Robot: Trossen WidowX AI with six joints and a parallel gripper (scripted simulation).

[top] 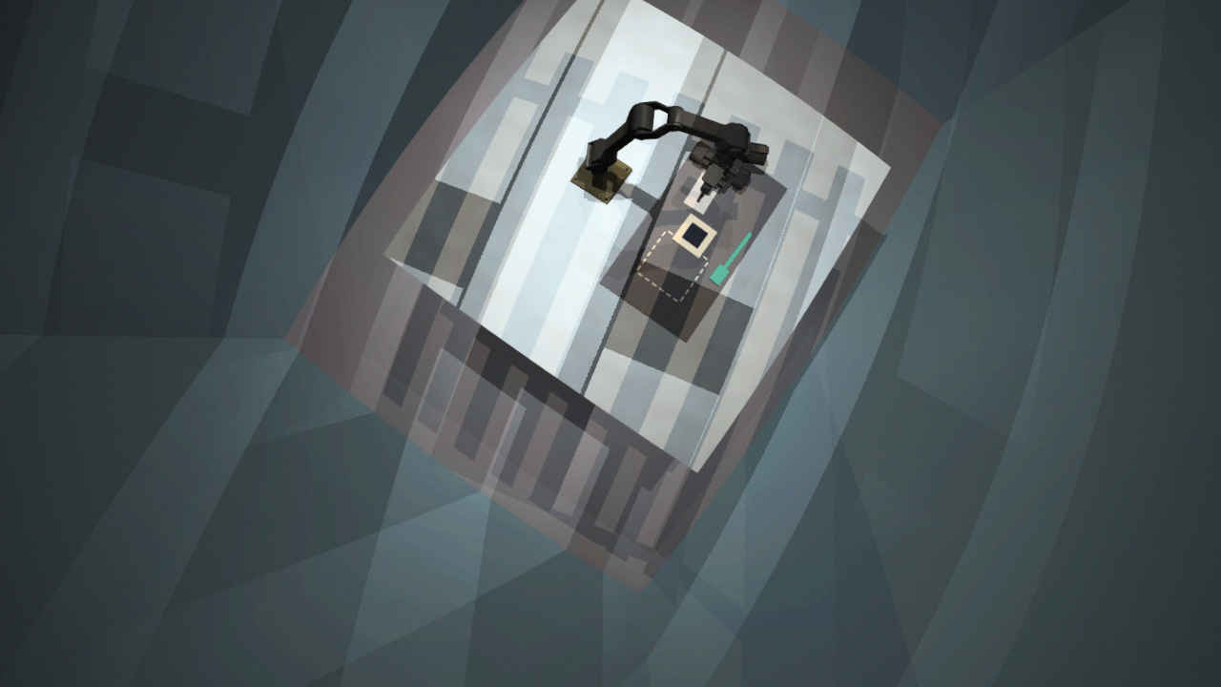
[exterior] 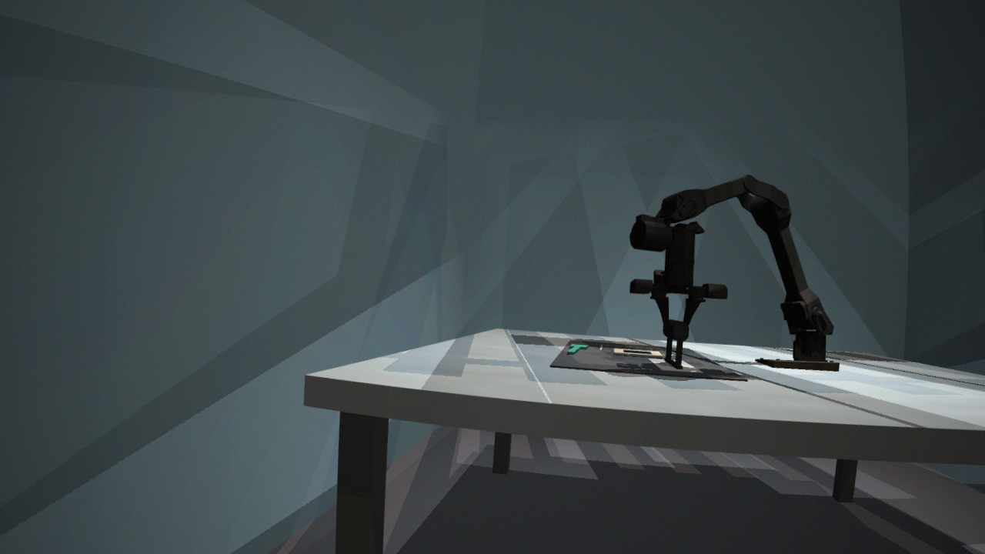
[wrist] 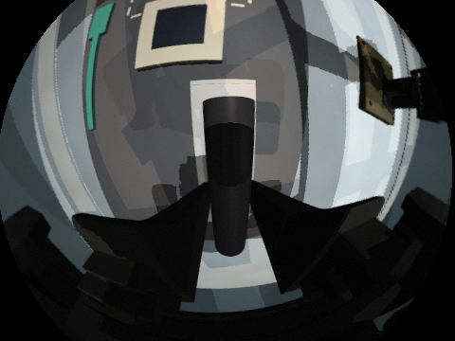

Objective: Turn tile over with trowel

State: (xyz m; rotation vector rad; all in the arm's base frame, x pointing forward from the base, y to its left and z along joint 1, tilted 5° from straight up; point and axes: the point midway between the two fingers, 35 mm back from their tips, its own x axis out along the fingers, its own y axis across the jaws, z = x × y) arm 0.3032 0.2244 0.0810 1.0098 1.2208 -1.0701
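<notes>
My gripper tip is now 90 mm short of the tile, 160 mm to the left of it and 60 mm above it. Also, from my gripper tip: flat tool 230 mm ahead, 150 mm to the right, 60 mm below; then dark mat 90 mm ahead, 150 mm to the right, 80 mm below.
</notes>
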